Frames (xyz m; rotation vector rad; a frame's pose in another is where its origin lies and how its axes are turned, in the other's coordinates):
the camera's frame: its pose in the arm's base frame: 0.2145 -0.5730 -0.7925 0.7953 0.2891 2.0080
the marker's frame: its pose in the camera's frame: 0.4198 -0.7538 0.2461 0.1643 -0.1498 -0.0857
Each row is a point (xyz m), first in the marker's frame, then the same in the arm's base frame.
Working: the marker's frame: its pose in the arm's base frame: 0.7321 0.1599 -0.7992 1.0143 0.3981 1.8505

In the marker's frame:
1: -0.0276 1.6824 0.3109
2: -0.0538 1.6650 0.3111
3: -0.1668 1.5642 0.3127
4: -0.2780 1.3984 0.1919
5: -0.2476 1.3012 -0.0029
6: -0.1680 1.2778 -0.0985
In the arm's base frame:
1: -0.0062 -0.7382 0.4564
2: 0.0095 -0.7521 0.4329
3: 0.0925 -0.7996 0.3156
4: 0.1174 -0.7954 0.0836
5: 0.0156 -0.6925 -0.0818
6: -0.0616 -0.5984 -0.1167

